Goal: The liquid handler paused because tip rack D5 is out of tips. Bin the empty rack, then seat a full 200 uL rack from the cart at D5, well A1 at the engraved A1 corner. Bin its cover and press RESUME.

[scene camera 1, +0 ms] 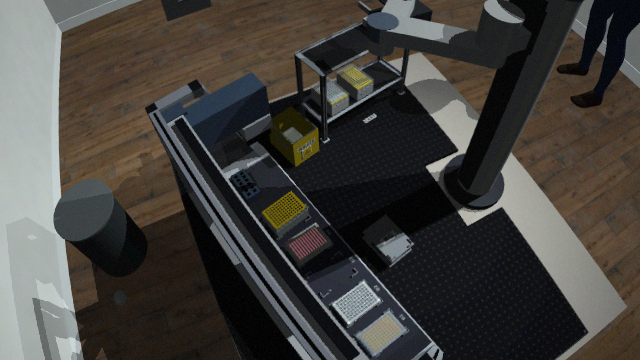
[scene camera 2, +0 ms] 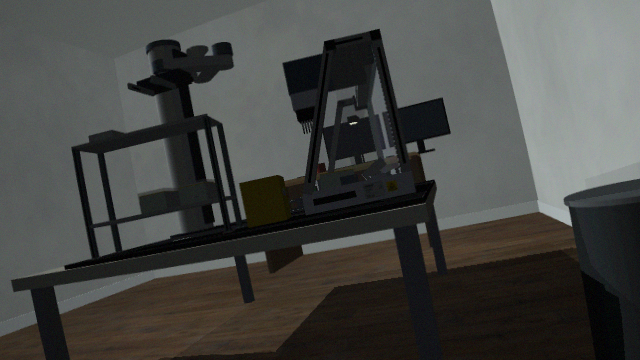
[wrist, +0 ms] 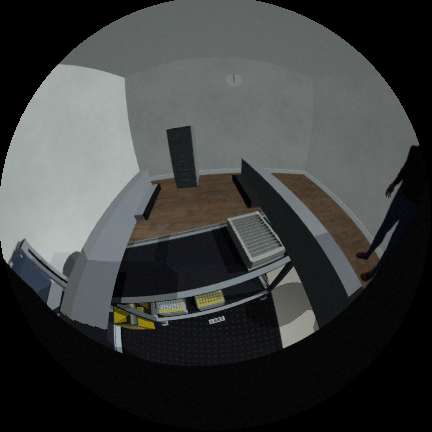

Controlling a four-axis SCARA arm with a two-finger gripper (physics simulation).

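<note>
My gripper is high above the cart; its fingers stand apart, open, with nothing between them. A white box with a ribbed top sits on the cart's top shelf, beside the right finger in the wrist view. On the lower shelf are a rack with pale tips and a yellow edge and a yellow-topped rack. A yellow rack with dark holes sits on the handler's deck; slot labels there are unreadable. The yellow waste bin holds something pale. RESUME cannot be made out.
The deck also holds a blue block, a pink-striped rack, a white plate and a beige plate. A grey-white box lies on the mat. A person stands beyond the table.
</note>
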